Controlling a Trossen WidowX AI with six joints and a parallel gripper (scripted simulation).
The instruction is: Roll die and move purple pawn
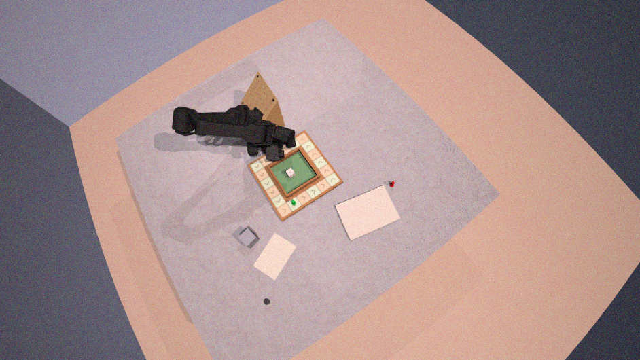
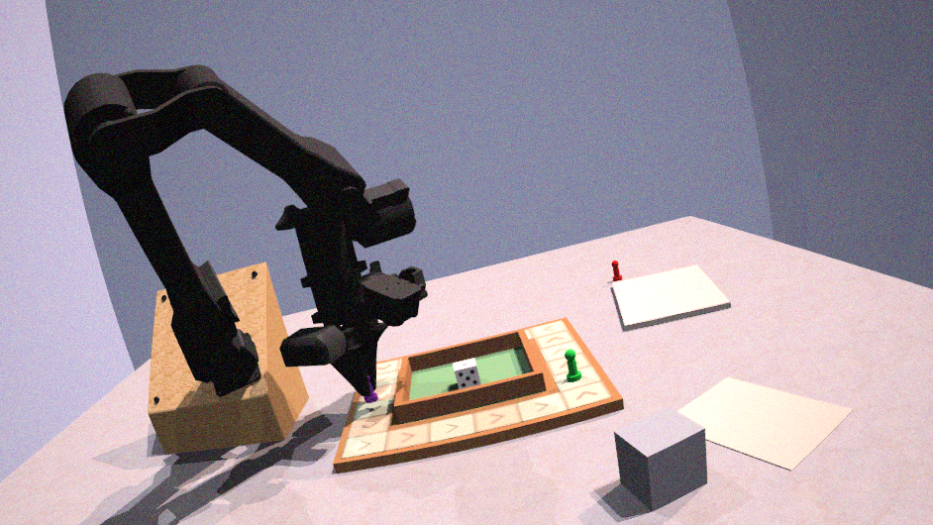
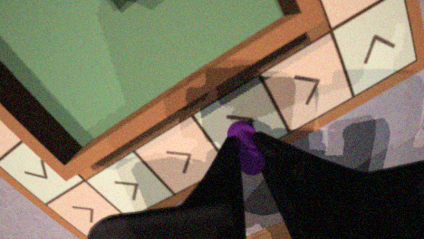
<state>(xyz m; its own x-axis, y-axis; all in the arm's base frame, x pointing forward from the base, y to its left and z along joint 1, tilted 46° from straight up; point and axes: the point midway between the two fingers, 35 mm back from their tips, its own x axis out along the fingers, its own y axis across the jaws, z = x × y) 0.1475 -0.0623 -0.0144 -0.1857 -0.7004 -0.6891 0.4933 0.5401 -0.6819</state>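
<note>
Right now my gripper tip is 11 cm short of the green tray and 2 cm above it. The rest, counted from my gripper tip: purple pawn 1 cm above; then grey cube 21 cm ahead, 29 cm to the right, 1 cm below; then green pawn 21 cm ahead, 8 cm to the right.
</note>
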